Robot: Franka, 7 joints.
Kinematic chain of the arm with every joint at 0, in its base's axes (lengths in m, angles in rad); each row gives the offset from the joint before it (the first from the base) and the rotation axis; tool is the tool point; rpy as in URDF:
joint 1: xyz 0 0 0.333 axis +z
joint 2: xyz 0 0 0 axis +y
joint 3: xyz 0 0 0.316 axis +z
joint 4: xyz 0.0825 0 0 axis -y
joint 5: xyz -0.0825 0 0.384 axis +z
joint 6: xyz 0 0 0 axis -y
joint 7: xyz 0.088 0 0 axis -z
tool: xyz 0 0 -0.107 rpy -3.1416 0 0
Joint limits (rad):
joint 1: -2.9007..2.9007
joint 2: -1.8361..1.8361
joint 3: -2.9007..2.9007
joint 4: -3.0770..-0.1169
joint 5: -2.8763..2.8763
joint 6: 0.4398..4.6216
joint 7: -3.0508..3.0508
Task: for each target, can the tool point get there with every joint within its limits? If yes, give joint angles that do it. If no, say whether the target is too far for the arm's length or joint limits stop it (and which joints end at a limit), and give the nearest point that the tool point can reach.
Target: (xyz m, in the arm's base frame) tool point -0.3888 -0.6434 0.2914
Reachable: yes | joints -2.0024 1.4701 -1.1392 -0.5933 -0.5371 4.0928 1.7547
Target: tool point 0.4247 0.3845 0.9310
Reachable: yes | joints -2.2254 -1.2287 0.2084 -0.7111 0.4998 2.0974 1.0317
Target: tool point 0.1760 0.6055 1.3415
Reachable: no: too far | nearest point 0.1269 0.4367 1.0604 | short by 0.332 m
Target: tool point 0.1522 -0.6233 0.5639
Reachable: yes | joints -2.2653 0.7743 1.1279 -1.4196 -1.8376 3.5777 -1.3297
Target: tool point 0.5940 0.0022 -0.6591
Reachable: no: too far | nearest point 0.4696 0.0017 -0.3270 | short by 0.355 m
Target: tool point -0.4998 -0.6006 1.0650
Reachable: no: too far | nearest point -0.4005 -0.4812 0.9195 | short by 0.213 m
